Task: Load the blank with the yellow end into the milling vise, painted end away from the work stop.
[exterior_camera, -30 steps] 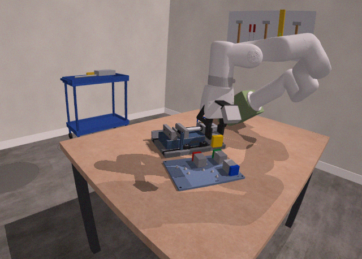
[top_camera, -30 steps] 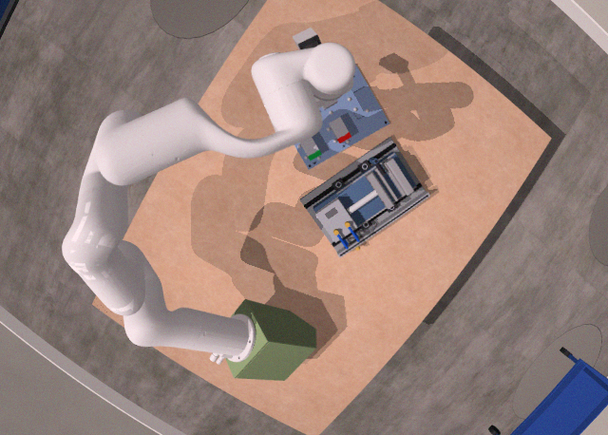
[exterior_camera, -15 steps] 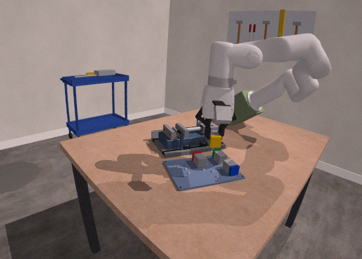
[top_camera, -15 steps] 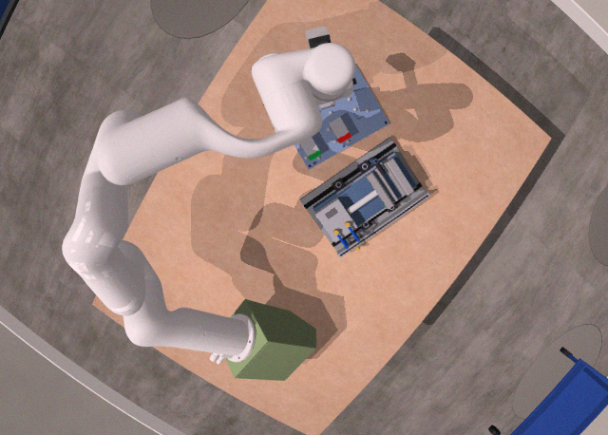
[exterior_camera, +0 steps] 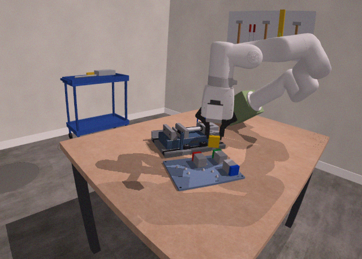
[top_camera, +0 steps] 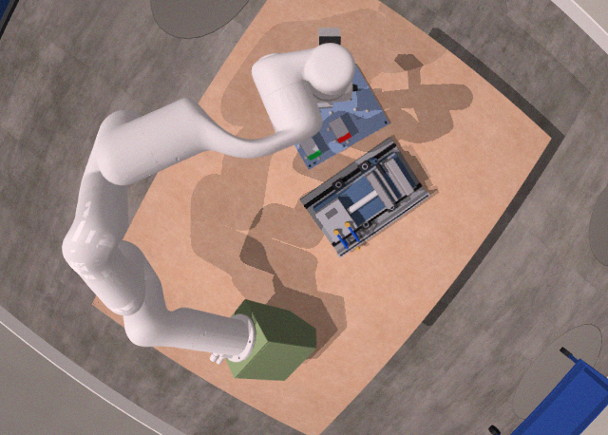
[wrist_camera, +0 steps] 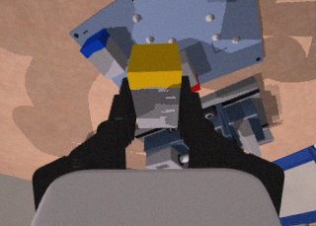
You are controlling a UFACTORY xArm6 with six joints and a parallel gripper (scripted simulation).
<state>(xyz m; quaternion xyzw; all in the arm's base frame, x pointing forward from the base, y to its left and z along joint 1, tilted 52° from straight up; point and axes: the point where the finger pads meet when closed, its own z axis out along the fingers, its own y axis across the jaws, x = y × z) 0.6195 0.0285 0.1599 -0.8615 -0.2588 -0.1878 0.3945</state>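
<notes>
Now: the yellow-ended blank 20 mm below my hand. The rest, counted from my hand: red-ended blank: 150 mm below, 80 mm to the right, 40 mm behind; then blue-ended blank: 150 mm below, 80 mm behind, 40 mm to the left; then green-ended blank: 150 mm below, 120 mm behind, 40 mm to the right.
</notes>
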